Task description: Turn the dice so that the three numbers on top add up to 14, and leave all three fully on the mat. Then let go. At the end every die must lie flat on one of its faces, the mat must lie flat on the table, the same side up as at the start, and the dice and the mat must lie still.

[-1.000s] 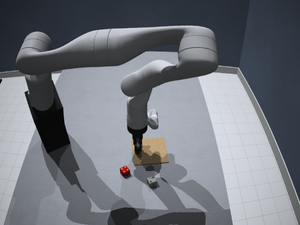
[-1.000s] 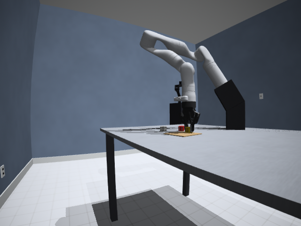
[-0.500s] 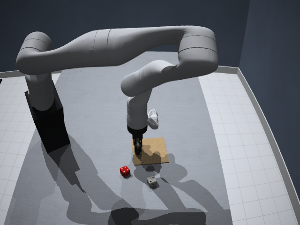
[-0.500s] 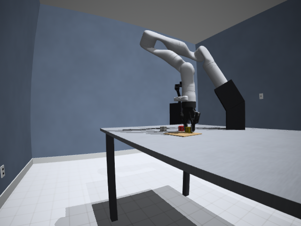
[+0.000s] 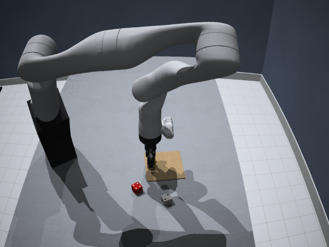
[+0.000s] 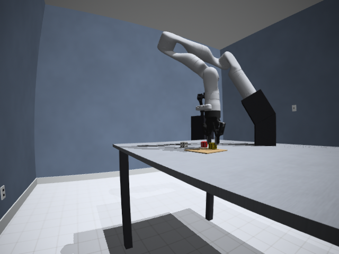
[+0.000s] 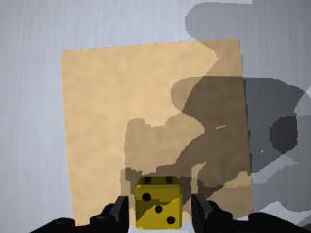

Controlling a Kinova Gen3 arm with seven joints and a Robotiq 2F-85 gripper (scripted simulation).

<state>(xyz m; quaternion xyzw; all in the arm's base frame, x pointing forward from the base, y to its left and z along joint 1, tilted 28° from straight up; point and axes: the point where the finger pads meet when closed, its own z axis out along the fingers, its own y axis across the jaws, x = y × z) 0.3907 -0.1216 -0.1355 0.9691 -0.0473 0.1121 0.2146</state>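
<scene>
The yellow die is 20 mm below my hand. Round my hand: tan mat: 50 mm ahead, 40 mm below, 10 mm to the right; red die: 100 mm to the right, 70 mm behind, 30 mm below; white die: 170 mm to the right, 30 mm below, 20 mm ahead.
</scene>
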